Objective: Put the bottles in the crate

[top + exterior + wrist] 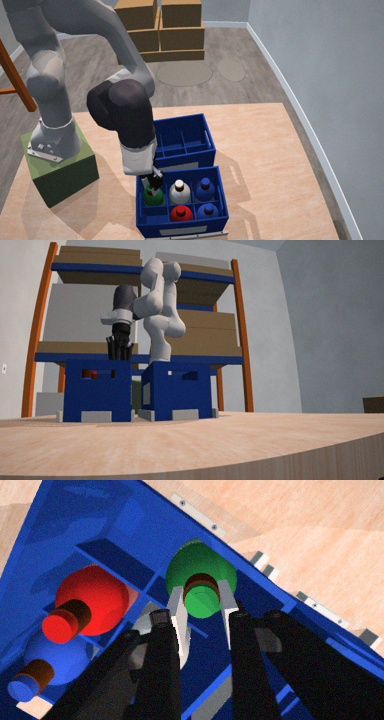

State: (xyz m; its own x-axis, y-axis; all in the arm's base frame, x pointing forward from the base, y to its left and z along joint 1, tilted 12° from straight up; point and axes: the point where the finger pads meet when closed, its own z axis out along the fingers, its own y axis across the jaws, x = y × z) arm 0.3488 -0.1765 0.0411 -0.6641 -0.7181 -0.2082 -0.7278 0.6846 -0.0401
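The green-labelled bottle lies 8 cm below my hand. Also, from my hand: red bottle 9 cm ahead, 8 cm to the right, 8 cm below; then blue bottle 18 cm ahead, 8 cm below, 1 cm to the left; then white bottle 9 cm ahead, 8 cm below, 1 cm to the left.
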